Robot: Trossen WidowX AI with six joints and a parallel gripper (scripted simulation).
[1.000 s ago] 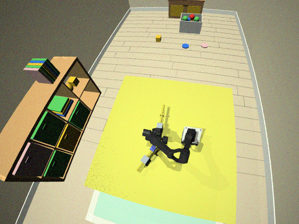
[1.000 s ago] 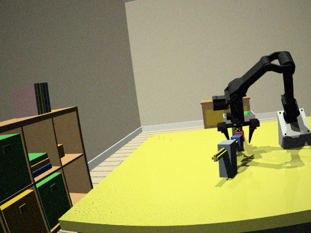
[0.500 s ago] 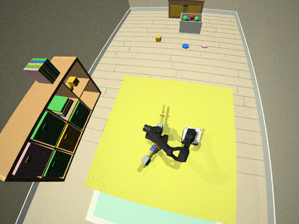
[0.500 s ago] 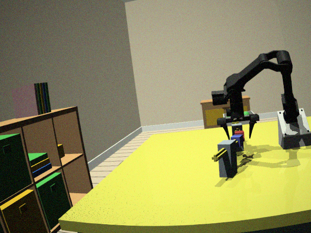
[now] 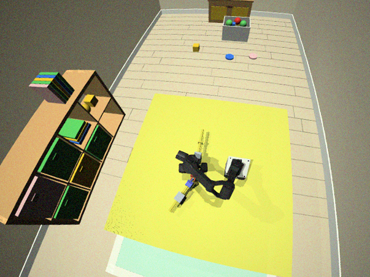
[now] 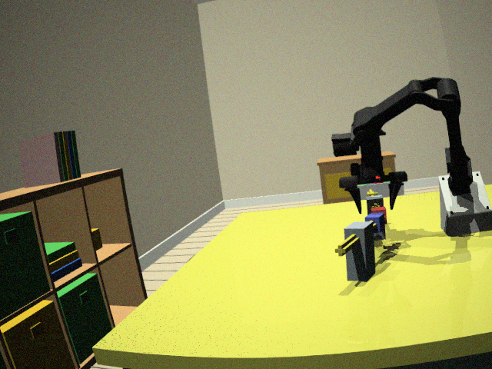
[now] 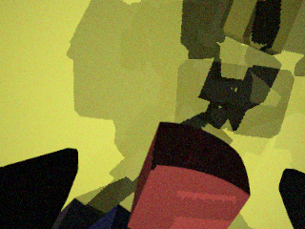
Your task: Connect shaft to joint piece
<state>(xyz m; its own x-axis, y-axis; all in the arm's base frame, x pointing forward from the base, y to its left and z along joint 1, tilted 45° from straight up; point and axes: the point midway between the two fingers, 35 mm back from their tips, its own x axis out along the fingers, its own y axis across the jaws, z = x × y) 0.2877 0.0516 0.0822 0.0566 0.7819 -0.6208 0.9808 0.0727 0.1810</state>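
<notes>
My gripper tip is now 2 cm to the right of the red joint piece, 1 cm past it and 1 cm above it.
</notes>
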